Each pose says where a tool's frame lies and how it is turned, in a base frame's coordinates. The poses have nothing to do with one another.
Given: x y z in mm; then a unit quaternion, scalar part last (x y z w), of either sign.
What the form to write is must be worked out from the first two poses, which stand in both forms.
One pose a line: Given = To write
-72, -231, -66, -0.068, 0.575, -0.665, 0.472 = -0.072, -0.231, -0.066, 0.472, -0.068, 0.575, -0.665
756, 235, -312, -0.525, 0.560, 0.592, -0.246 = 0.756, 0.235, -0.312, 0.246, 0.525, -0.560, -0.592
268, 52, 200, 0.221, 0.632, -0.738, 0.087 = 0.268, 0.052, 0.200, 0.087, 0.221, 0.632, -0.738
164, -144, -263, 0.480, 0.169, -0.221, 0.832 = 0.164, -0.144, -0.263, 0.832, 0.480, 0.169, -0.221
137, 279, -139, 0.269, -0.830, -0.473, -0.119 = 0.137, 0.279, -0.139, 0.119, -0.269, 0.830, 0.473
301, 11, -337, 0.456, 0.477, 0.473, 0.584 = 0.301, 0.011, -0.337, 0.584, 0.456, 0.477, 0.473
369, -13, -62, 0.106, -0.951, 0.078, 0.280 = 0.369, -0.013, -0.062, 0.280, 0.106, -0.951, 0.078
